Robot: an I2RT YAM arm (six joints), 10 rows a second.
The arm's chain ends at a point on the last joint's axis. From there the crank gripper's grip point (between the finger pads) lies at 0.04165 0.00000 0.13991 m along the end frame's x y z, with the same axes.
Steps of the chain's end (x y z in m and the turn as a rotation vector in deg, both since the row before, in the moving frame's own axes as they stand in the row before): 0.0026 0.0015 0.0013 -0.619 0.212 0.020; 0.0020 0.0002 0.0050 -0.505 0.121 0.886; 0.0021 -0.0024 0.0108 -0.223 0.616 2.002; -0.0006 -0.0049 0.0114 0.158 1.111 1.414; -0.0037 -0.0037 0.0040 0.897 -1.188 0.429; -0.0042 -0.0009 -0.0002 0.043 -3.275 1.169; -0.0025 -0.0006 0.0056 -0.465 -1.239 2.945; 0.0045 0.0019 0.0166 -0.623 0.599 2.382
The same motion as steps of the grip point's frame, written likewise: 0.0031 0.0030 0.0011 -0.619 0.212 0.020; 0.0023 0.0021 0.0049 -0.505 0.121 0.886; 0.0036 -0.0004 0.0103 -0.223 0.616 2.002; 0.0021 -0.0042 0.0106 0.158 1.111 1.414; -0.0066 -0.0056 0.0048 0.897 -1.188 0.429; -0.0123 -0.0002 0.0020 0.043 -3.275 1.169; -0.0056 0.0026 0.0065 -0.465 -1.239 2.945; 0.0059 0.0052 0.0161 -0.623 0.599 2.382
